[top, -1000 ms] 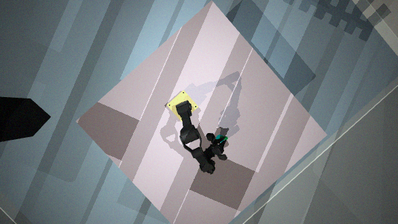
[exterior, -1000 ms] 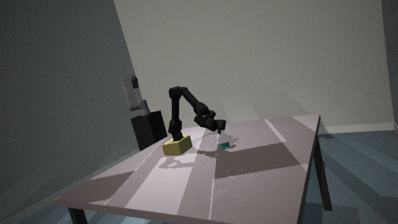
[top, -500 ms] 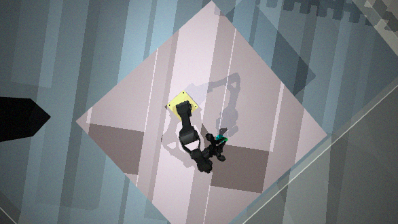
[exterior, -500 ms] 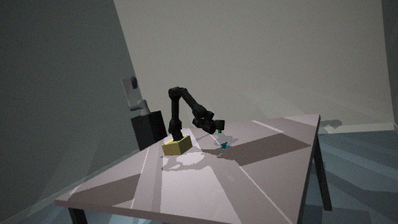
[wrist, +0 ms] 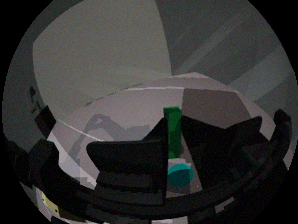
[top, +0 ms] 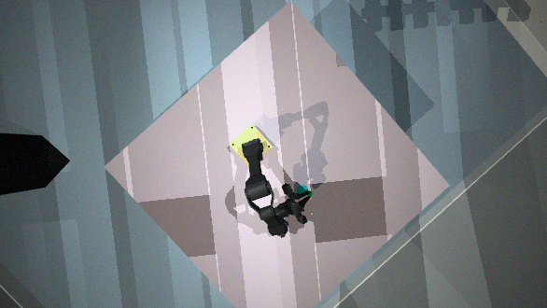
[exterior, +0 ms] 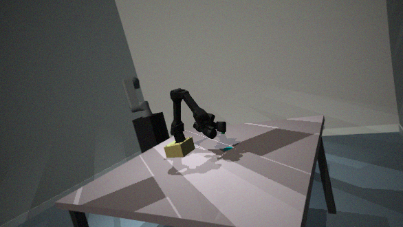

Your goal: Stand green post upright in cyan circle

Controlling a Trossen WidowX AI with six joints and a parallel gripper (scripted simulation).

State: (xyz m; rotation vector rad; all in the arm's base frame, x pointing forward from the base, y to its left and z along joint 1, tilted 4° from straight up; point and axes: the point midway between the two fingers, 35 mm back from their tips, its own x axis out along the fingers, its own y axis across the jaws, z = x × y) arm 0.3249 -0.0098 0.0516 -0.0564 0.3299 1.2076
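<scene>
Right now my gripper tip is 1 cm short of the cyan circle, 2 cm to the left of it and 15 cm above it. The rest, counted from my gripper tip: green post (2 cm below).
</scene>
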